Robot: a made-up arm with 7 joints. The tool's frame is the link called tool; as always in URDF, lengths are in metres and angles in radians. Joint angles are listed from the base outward.
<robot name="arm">
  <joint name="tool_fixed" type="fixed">
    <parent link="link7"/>
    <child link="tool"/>
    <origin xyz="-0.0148 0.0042 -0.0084" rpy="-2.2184 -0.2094 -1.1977"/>
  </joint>
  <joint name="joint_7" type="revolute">
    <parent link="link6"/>
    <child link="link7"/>
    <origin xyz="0.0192 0.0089 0.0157" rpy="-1.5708 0 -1.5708"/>
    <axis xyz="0 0 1"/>
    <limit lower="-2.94" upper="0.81"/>
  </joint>
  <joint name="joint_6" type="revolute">
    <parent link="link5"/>
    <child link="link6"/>
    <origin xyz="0.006 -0.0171 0.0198" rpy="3.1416 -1.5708 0"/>
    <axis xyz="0 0 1"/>
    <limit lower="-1.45" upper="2"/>
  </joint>
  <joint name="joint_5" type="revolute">
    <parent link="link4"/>
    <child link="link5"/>
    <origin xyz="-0.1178 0.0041 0.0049" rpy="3.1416 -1.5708 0"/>
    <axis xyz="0 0 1"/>
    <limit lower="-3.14" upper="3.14"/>
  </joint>
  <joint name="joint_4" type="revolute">
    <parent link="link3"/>
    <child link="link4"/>
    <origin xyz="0.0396 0.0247 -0.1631" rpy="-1.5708 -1.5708 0"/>
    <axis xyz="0 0 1"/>
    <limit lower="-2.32" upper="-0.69"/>
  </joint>
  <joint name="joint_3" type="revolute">
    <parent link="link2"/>
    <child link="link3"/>
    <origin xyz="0.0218 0.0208 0.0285" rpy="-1.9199 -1.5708 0"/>
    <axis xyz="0 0 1"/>
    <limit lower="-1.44" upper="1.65"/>
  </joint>
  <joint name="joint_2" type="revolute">
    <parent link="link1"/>
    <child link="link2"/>
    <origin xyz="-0.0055 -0.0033 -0.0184" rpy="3.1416 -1.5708 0"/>
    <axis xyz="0 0 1"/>
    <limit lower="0.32" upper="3"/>
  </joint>
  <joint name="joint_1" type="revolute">
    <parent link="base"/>
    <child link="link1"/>
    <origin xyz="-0.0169 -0.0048 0.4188" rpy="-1.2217 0 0"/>
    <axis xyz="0 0 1"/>
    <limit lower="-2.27" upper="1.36"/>
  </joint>
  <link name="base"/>
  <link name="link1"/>
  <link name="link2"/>
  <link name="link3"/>
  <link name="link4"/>
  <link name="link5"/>
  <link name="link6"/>
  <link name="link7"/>
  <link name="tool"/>
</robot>
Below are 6 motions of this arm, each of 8 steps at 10 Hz.
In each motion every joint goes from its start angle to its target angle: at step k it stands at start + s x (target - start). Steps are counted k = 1, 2, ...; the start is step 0. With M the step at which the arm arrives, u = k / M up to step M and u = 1 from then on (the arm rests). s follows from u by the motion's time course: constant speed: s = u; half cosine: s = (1 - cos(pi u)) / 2; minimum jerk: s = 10 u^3 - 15 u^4 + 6 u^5.
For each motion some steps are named. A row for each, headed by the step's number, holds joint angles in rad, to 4 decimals.
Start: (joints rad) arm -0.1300 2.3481 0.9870 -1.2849 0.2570 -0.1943 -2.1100
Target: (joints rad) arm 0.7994 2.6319 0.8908 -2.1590 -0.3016 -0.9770 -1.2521
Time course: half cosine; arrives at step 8
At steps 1, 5, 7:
1: -0.0946 2.3589 0.9833 -1.3182 0.2357 -0.2241 -2.0773
5: 0.5125 2.5443 0.9205 -1.8892 -0.1292 -0.7354 -1.5169
7: 0.7640 2.6211 0.8945 -2.1257 -0.2803 -0.9472 -1.2848

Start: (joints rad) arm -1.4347 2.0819 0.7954 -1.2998 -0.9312 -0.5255 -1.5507
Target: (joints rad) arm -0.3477 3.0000 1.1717 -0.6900 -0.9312 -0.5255 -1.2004
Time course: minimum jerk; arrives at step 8
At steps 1, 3, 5, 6, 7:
1: -1.4173 2.0966 0.8014 -1.2900 -0.9312 -0.5255 -1.5451
3: -1.1355 2.3346 0.8990 -1.1320 -0.9312 -0.5255 -1.4543
5: -0.6469 2.7473 1.0681 -0.8578 -0.9312 -0.5255 -1.2968
6: -0.4602 2.9050 1.1327 -0.7531 -0.9312 -0.5255 -1.2367
7: -0.3651 2.9853 1.1657 -0.6998 -0.9312 -0.5255 -1.2060

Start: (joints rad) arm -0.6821 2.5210 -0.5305 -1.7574 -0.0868 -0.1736 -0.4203
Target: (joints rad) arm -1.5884 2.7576 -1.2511 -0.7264 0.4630 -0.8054 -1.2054
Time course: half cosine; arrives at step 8
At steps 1, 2, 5, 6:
1: -0.7166 2.5300 -0.5579 -1.7182 -0.0659 -0.1976 -0.4502
2: -0.8148 2.5556 -0.6360 -1.6064 -0.0063 -0.2661 -0.5353
5: -1.3087 2.6846 -1.0287 -1.0446 0.2933 -0.6104 -0.9631
6: -1.4557 2.7230 -1.1456 -0.8774 0.3825 -0.7129 -1.0904

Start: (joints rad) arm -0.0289 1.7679 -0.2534 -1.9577 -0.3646 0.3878 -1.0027
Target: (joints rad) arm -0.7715 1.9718 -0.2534 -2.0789 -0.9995 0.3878 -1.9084
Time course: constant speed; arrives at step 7
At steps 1, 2, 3, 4, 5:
1: -0.1350 1.7970 -0.2534 -1.9750 -0.4553 0.3878 -1.1321
2: -0.2411 1.8262 -0.2534 -1.9923 -0.5460 0.3878 -1.2615
3: -0.3472 1.8553 -0.2534 -2.0096 -0.6367 0.3878 -1.3909
4: -0.4532 1.8844 -0.2534 -2.0270 -0.7274 0.3878 -1.5202
5: -0.5593 1.9135 -0.2534 -2.0443 -0.8181 0.3878 -1.6496

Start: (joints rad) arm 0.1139 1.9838 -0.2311 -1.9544 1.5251 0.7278 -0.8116
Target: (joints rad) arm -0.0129 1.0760 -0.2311 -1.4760 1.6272 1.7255 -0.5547
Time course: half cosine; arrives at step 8
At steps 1, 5, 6, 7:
1: 0.1091 1.9492 -0.2311 -1.9362 1.5290 0.7658 -0.8018
5: 0.0262 1.3562 -0.2311 -1.6237 1.5957 1.4176 -0.6340
6: 0.0057 1.2089 -0.2311 -1.5461 1.6122 1.5794 -0.5923
7: -0.0081 1.1106 -0.2311 -1.4942 1.6233 1.6875 -0.5645

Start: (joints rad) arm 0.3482 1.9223 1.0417 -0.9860 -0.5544 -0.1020 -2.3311
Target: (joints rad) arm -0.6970 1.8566 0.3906 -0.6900 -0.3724 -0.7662 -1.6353
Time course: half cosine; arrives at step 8
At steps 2, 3, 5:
2: 0.1951 1.9127 0.9463 -0.9427 -0.5277 -0.1993 -2.2292
3: 0.0256 1.9020 0.8407 -0.8946 -0.4982 -0.3070 -2.1163
5: -0.3744 1.8769 0.5916 -0.7814 -0.4286 -0.5612 -1.8501

